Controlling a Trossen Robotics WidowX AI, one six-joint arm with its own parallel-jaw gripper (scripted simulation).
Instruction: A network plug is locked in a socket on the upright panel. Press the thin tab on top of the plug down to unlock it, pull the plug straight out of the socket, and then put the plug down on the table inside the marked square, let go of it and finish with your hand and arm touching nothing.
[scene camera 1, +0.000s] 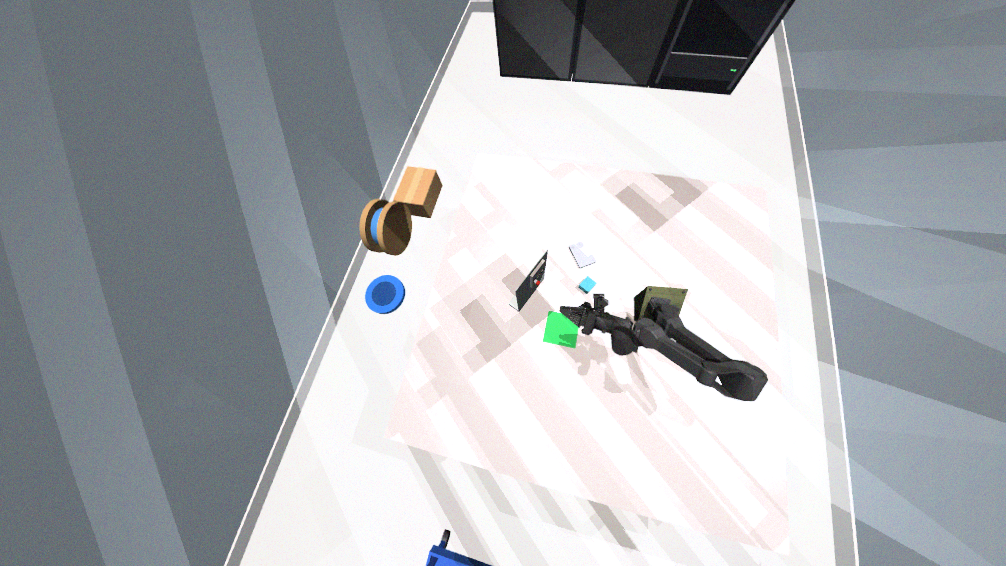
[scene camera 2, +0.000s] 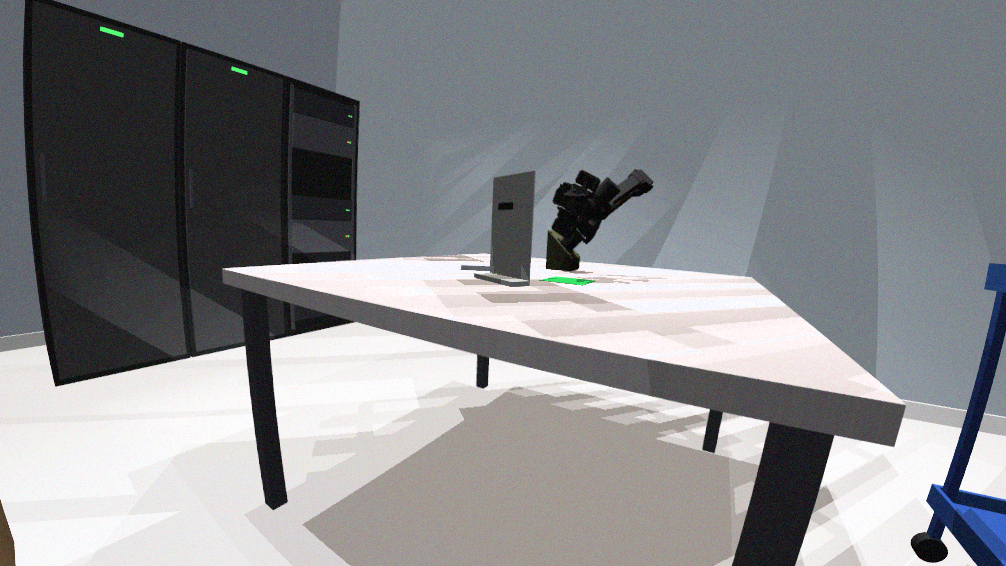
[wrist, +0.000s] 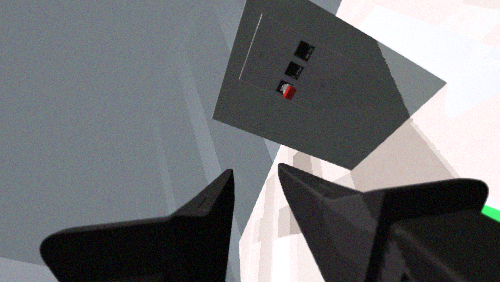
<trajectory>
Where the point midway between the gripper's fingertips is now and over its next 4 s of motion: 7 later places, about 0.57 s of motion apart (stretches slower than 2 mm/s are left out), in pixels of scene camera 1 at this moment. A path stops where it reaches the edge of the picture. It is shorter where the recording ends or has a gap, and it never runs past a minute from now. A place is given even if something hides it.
My gripper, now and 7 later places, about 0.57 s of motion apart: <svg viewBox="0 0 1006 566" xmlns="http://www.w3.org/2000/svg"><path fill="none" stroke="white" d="M559 308L565 302L559 297L551 291L545 288L540 284L536 281L536 282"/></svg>
</trajectory>
